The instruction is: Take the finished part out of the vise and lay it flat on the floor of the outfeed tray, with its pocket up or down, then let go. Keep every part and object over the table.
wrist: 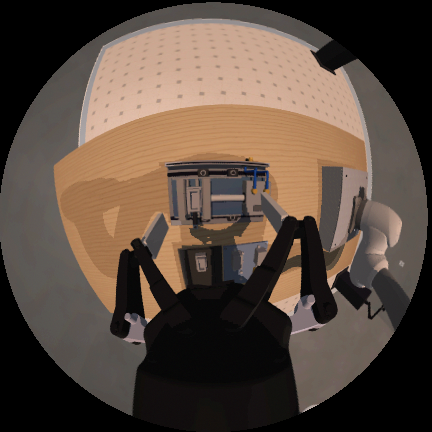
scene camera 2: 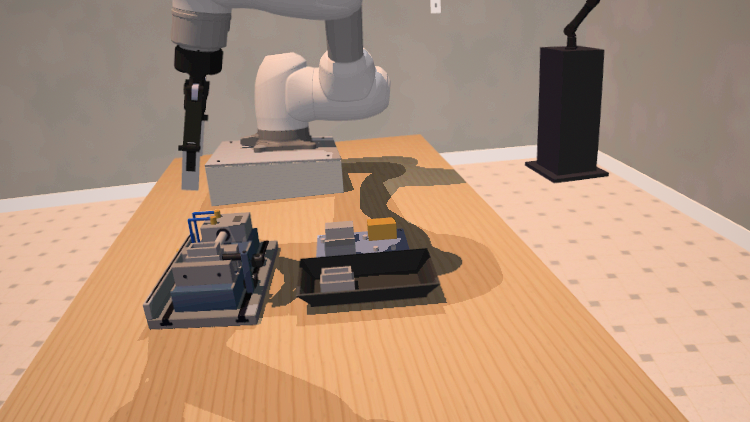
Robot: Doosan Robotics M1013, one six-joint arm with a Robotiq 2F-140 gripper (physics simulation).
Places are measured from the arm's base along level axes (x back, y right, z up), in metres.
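Pixels of known places: gripper, between the fingertips: (wrist: 211, 210) (scene camera 2: 192, 171); arm's base, origin of its link: (wrist: 356, 211) (scene camera 2: 284, 145).
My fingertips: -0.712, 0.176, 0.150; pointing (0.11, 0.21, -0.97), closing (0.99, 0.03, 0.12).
Ahead of a thing's pixels: the offset from my fingertips to its top centre, as dx, dy, dz. "pt": to the spot under its first point.
The finished part {-0.031, +0.000, -0.126} (scene camera 2: 203, 249) (wrist: 194, 199) is a light grey block with its pocket up, seated between the jaws of the vise {+0.037, -0.008, -0.141} (scene camera 2: 205, 298) (wrist: 220, 186). My gripper (scene camera 2: 190, 178) (wrist: 211, 210) is wide open and empty, pointing down. It hangs high above the table, well above the vise; in the wrist view the vise shows between and ahead of the fingertips. The black outfeed tray (scene camera 2: 369, 298) (wrist: 212, 275) stands beside the vise. Another light grey part {-0.061, -0.224, -0.194} (scene camera 2: 337, 282) (wrist: 201, 262) lies in one end of it, pocket up.
Behind the tray, a blue-grey plate {+0.096, -0.297, -0.232} (scene camera 2: 361, 244) (wrist: 232, 260) bears grey blocks {+0.151, -0.259, -0.196} (scene camera 2: 339, 231) and a yellow block {+0.140, -0.349, -0.197} (scene camera 2: 381, 229). Blue hoses {pt +0.156, +0.040, -0.158} (scene camera 2: 193, 225) (wrist: 255, 181) with brass fittings rise from the vise's end. The robot's base box (scene camera 2: 275, 182) (wrist: 332, 207) stands at the table's far end.
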